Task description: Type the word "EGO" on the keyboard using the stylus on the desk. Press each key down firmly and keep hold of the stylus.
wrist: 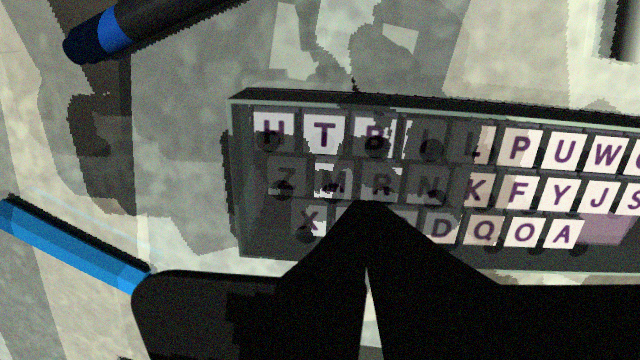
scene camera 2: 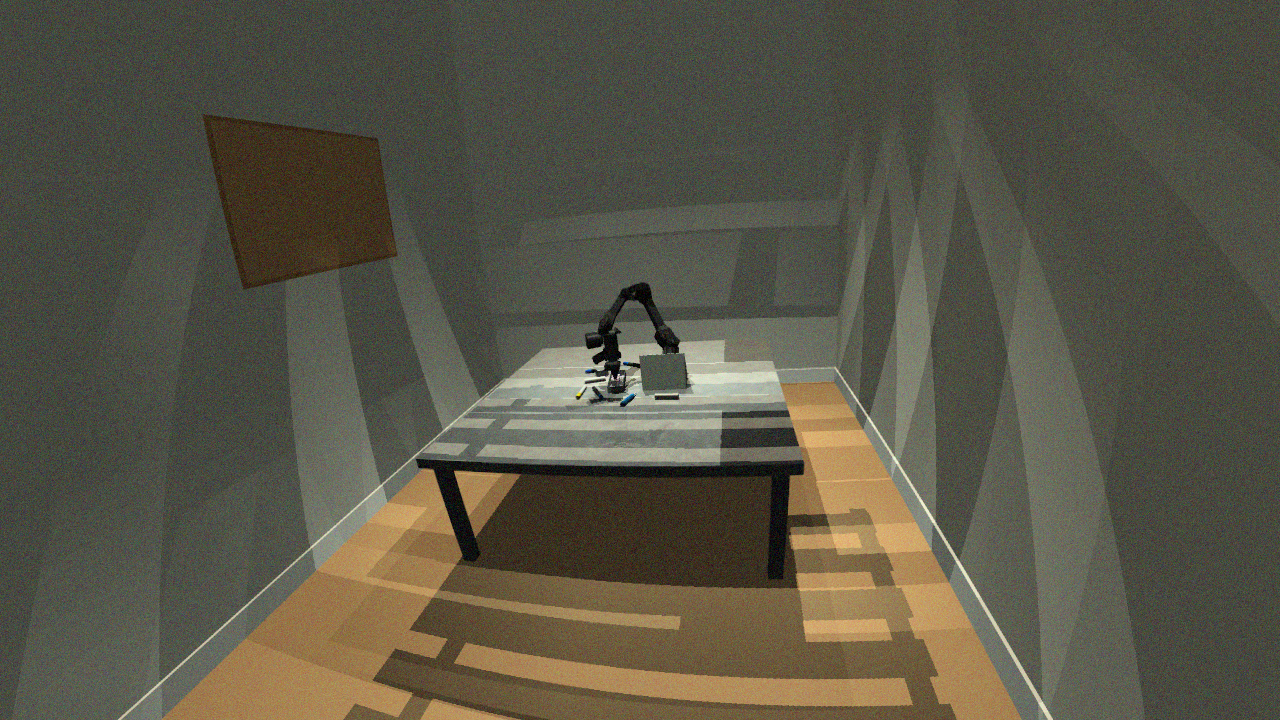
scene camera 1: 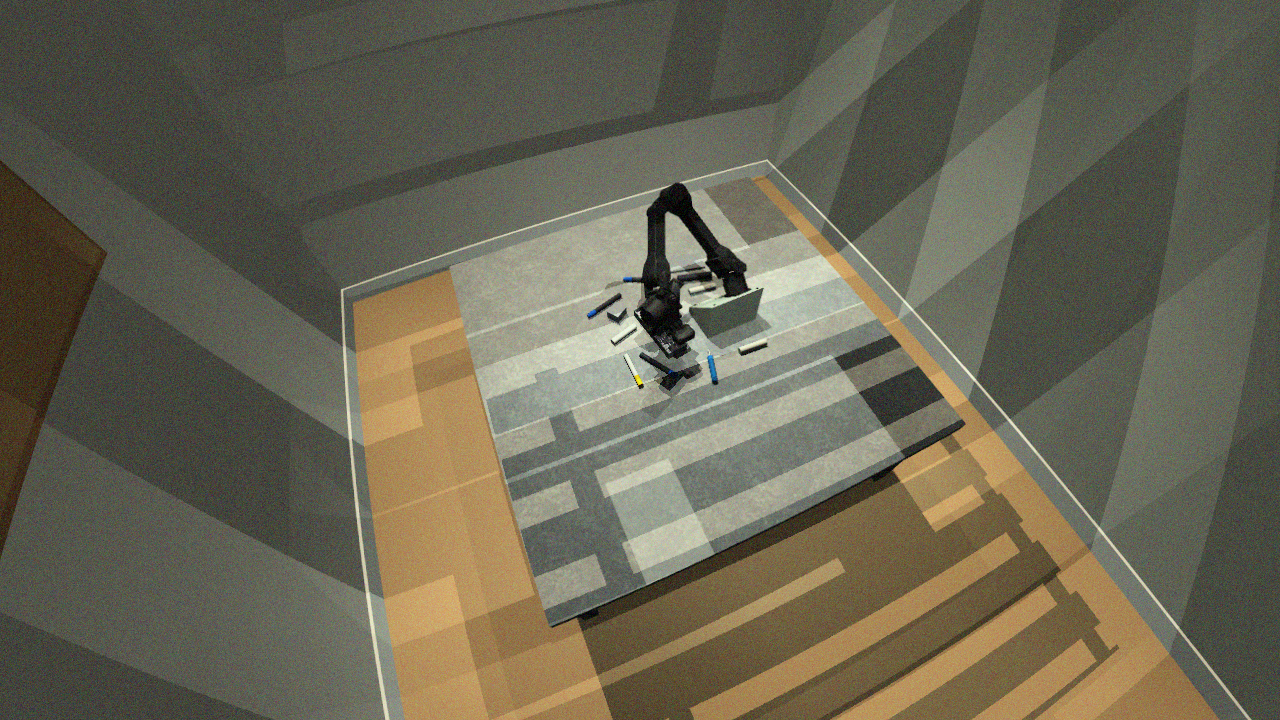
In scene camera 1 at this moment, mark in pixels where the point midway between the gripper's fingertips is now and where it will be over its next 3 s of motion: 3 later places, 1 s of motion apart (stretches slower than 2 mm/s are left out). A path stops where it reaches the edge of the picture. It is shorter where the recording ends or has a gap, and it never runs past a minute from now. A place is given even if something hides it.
My gripper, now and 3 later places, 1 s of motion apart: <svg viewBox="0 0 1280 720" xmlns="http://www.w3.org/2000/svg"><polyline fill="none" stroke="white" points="668,335 649,311 668,323 675,317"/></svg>
